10 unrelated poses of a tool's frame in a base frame.
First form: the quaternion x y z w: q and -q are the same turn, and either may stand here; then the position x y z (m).
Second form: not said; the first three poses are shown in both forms.
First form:
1: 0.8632, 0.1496, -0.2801, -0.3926, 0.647, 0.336, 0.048
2: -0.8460, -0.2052, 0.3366, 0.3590, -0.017, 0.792, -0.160
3: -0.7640, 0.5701, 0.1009, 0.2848, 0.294, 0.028, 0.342
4: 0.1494, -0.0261, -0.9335, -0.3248, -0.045, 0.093, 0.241
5: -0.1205, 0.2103, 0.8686, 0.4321, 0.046, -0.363, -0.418
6: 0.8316, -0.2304, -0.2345, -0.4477, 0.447, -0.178, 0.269
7: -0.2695, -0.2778, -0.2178, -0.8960, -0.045, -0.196, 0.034
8: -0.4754, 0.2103, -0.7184, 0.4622, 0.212, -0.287, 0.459
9: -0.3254, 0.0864, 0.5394, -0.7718, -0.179, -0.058, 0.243
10: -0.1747, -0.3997, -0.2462, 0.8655, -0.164, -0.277, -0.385
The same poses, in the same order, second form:
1: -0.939, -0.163, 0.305, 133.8, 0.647, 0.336, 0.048
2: -0.906, -0.220, 0.361, 137.9, -0.017, 0.792, -0.160
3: -0.797, 0.595, 0.105, 146.9, 0.294, 0.028, 0.342
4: -0.158, 0.028, 0.987, 142.1, -0.045, 0.093, 0.241
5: -0.134, 0.233, 0.963, 128.8, 0.046, -0.363, -0.418
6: -0.930, 0.258, 0.262, 126.8, 0.447, -0.178, 0.269
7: 0.607, 0.626, 0.490, 52.7, -0.045, -0.196, 0.034
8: -0.536, 0.237, -0.810, 124.9, 0.212, -0.287, 0.459
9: 0.512, -0.136, -0.848, 79.0, -0.179, -0.058, 0.243
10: -0.349, -0.798, -0.492, 60.1, -0.164, -0.277, -0.385
